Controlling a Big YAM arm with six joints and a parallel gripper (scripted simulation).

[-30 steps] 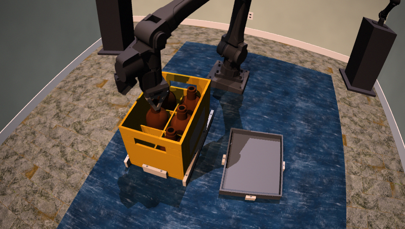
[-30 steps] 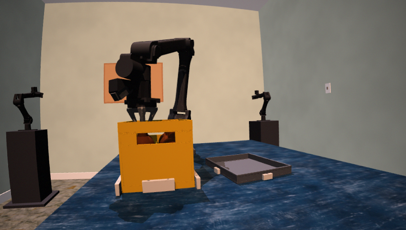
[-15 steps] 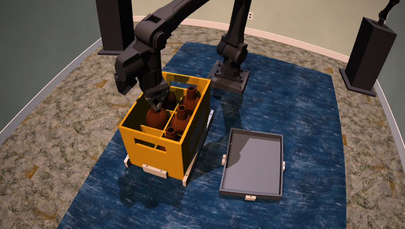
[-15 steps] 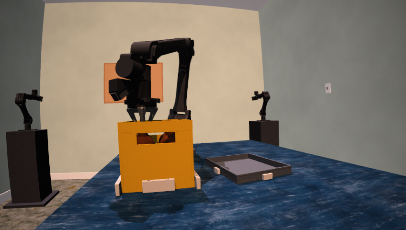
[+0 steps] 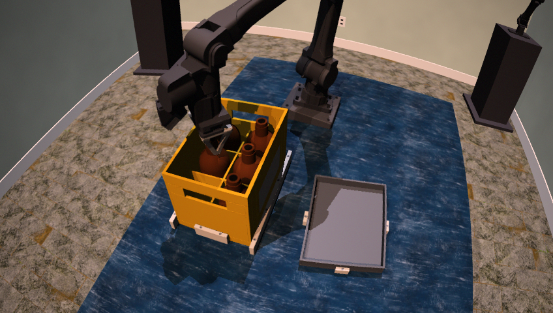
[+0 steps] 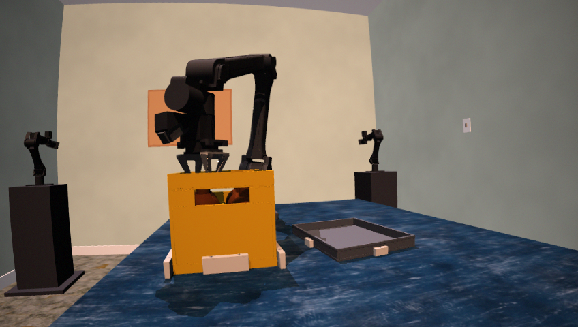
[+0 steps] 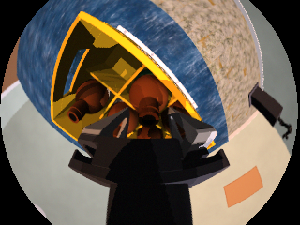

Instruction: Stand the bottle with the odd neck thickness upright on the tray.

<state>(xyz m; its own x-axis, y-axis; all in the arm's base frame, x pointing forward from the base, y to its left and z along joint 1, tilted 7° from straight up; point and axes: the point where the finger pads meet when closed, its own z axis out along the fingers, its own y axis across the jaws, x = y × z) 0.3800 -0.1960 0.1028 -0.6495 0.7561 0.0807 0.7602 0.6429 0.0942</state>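
The orange crate is 7 cm below my hand and 4 cm to the left of it. Also, from my hand: dark grey tray 32 cm to the left, 14 cm below, 5 cm ahead.
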